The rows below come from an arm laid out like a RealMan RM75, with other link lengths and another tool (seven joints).
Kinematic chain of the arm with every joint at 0, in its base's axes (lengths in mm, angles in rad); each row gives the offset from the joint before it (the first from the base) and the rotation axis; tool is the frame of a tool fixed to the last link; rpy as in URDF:
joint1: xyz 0 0 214.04 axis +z
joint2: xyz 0 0 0 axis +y
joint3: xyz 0 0 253.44 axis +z
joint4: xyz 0 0 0 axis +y
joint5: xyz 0 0 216.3 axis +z
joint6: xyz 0 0 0 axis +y
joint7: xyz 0 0 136.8 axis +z
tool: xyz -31 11 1 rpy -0.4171 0 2.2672
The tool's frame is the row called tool.
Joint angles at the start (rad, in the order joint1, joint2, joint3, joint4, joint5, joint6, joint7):
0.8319, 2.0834, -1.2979, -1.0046, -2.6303, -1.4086, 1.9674
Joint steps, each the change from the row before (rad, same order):
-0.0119, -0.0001, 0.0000, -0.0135, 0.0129, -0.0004, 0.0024
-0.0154, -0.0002, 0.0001, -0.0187, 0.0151, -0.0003, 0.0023
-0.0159, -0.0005, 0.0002, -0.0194, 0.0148, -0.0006, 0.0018
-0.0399, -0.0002, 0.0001, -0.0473, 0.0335, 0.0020, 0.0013
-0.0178, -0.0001, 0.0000, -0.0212, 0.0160, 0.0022, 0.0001
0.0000, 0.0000, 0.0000, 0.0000, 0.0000, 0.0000, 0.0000
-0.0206, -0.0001, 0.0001, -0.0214, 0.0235, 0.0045, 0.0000
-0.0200, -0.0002, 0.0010, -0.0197, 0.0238, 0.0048, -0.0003
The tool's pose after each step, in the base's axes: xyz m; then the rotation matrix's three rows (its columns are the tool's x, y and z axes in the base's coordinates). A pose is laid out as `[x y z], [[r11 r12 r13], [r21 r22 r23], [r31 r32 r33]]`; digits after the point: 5 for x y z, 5 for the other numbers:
[0.13379 0.39536 -0.05955], [[-0.63954 -0.75932 0.12007], [-0.62693 0.60554 0.49018], [-0.44491 0.23821 -0.86331]]
[0.13378 0.39409 -0.05760], [[-0.64919 -0.75322 0.10587], [-0.62189 0.60576 0.49629], [-0.43795 0.25634 -0.86168]]
[0.13392 0.39276 -0.05537], [[-0.65811 -0.74728 0.09202], [-0.61712 0.60538 0.50268], [-0.43135 0.27403 -0.85956]]
[0.13466 0.38934 -0.05004], [[-0.67578 -0.73476 0.05876], [-0.60760 0.60041 0.51994], [-0.41731 0.31567 -0.85218]]
[0.13475 0.38783 -0.04756], [[-0.68303 -0.72914 0.04264], [-0.60395 0.59666 0.52842], [-0.41074 0.33518 -0.84791]]
[0.13475 0.38783 -0.04756], [[-0.68303 -0.72914 0.04264], [-0.60395 0.59666 0.52842], [-0.41074 0.33518 -0.84791]]
[0.13475 0.38599 -0.04505], [[-0.69413 -0.71955 0.02099], [-0.59905 0.59356 0.53743], [-0.39916 0.36047 -0.84305]]
[0.13487 0.38421 -0.04245], [[-0.70544 -0.70877 -0.00038], [-0.59375 0.59066 0.54642], [-0.38707 0.38569 -0.83751]]

